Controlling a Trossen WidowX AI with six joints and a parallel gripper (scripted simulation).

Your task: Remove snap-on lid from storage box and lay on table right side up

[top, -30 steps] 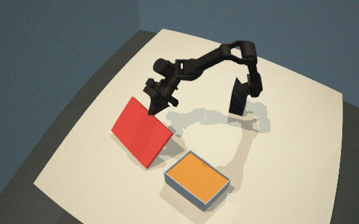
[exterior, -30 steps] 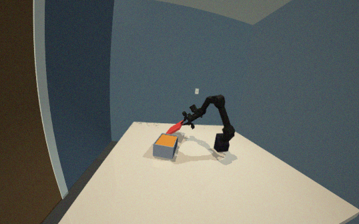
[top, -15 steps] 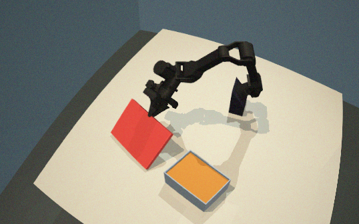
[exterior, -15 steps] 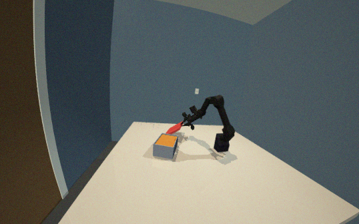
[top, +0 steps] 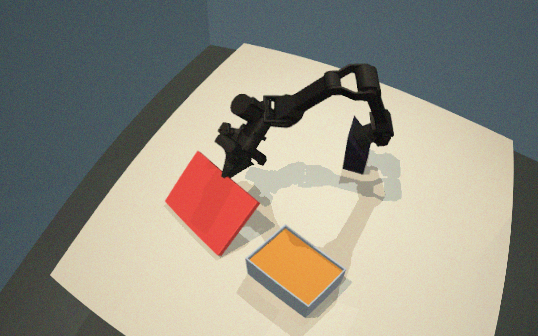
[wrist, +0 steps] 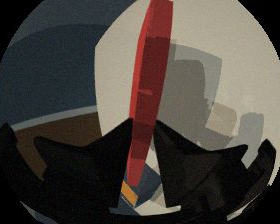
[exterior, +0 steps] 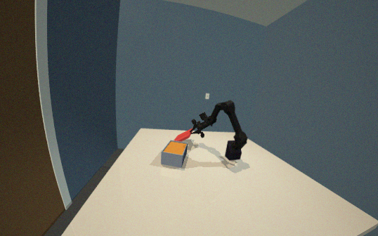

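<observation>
The red lid lies 70 mm ahead of my gripper tip, 40 mm below it and 20 mm to the right of it. From my gripper tip the other things lie so: storage box (270 mm to the left, 150 mm ahead, 60 mm below).
</observation>
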